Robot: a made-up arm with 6 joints.
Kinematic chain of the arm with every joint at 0, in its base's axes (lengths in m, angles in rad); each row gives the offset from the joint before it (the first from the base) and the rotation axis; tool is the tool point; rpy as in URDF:
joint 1: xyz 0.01 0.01 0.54 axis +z
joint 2: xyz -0.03 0 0.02 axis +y
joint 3: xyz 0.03 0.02 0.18 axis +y
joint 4: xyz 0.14 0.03 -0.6 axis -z
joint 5: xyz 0.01 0.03 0 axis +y
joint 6: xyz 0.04 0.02 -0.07 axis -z
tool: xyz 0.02 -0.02 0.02 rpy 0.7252 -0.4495 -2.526
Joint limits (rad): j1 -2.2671..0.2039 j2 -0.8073..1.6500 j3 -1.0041..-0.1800 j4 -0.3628..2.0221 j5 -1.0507..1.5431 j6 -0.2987..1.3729
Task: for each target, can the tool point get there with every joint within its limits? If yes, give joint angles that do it. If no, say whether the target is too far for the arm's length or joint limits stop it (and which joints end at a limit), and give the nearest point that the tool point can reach.
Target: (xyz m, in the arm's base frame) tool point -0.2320 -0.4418 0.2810
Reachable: yes | joints -2.0231 0.2061 -0.7762 1.6321 -0.2844 0.5416
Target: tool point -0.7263 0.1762 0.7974
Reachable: no: joint limits stop it (at a limit: joint 2, joint 3, joint 4, joint 5, joint 6) | nearest point -0.4891 0.1227 0.3580 | short by 0.502 m
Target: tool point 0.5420 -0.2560 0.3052
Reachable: yes | joints -0.5171 0.2576 -0.9164 1.1200 0.5010 0.3172
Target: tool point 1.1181 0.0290 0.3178
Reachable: no: too far | nearest point 0.6719 0.0213 0.4127 | short by 0.456 m
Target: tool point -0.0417 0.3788 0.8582
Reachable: no: joint limits stop it (at a limit: joint 1, joint 2, joint 3, joint 4, joint 5, joint 6) | nearest point 0.3427 0.1960 1.0427 | short by 0.464 m
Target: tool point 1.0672 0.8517 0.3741
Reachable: no: too far | nearest point 0.6252 0.2473 0.4576 | short by 0.753 m
